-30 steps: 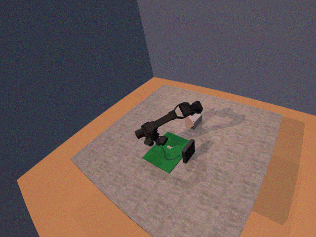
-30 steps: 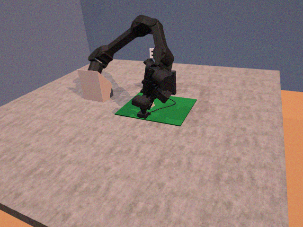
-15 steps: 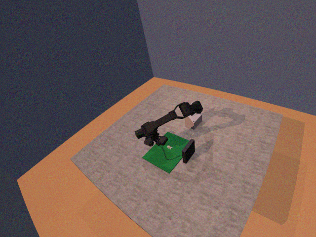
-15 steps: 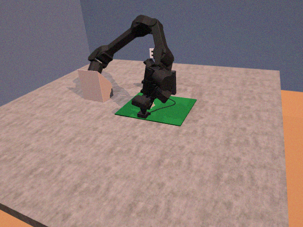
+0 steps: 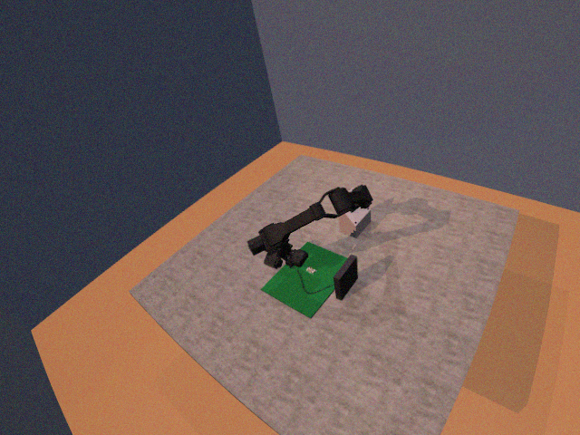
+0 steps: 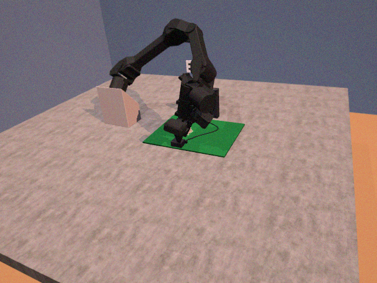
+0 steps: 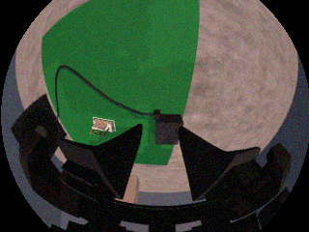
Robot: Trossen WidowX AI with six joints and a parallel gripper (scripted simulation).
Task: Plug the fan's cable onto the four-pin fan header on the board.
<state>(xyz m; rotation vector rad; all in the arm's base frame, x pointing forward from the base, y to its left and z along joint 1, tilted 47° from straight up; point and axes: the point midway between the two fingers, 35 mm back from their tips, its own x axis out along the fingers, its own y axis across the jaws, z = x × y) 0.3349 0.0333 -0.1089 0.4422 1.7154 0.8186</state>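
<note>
Right now my gripper tip is 1 cm past the black plug, 1 cm to the left of it and 1 cm above it. From my gripper tip the other things lie so: black fan: 4 cm behind, 24 cm to the left, 4 cm above; green board: 9 cm to the left, 4 cm below.
</note>
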